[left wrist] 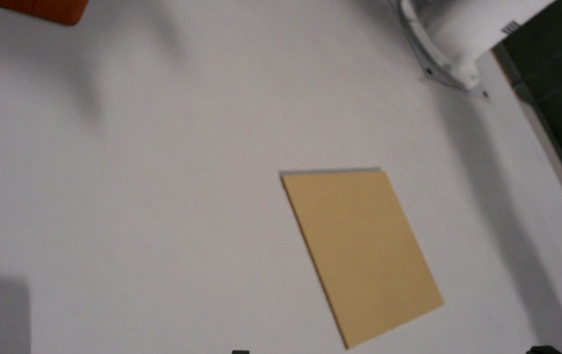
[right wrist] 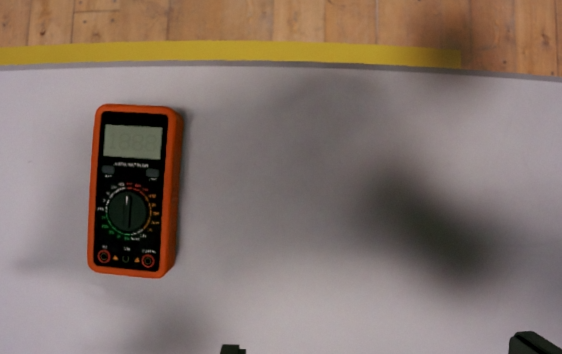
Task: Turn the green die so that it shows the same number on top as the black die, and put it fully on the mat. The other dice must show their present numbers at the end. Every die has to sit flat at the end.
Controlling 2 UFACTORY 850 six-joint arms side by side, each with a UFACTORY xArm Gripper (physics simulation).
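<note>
The tan mat (left wrist: 365, 255) lies on the table right of centre in the left wrist view. My left gripper (left wrist: 392, 351) is open, with its fingertips at the bottom edge of that view, apart and with nothing seen between them. My right gripper (right wrist: 382, 346) is open, with its fingertips at the bottom edge of the right wrist view, above the table and away from the multimeter. The green die, the black die and the other dice do not show in either view.
An orange multimeter (right wrist: 129, 190) lies face up on the table (right wrist: 280, 300) at the left of the right wrist view. A yellow strip (right wrist: 240, 51) runs along the table edge. In the left wrist view, a white arm base (left wrist: 450, 40) stands top right and an orange object's corner (left wrist: 55, 11) shows top left.
</note>
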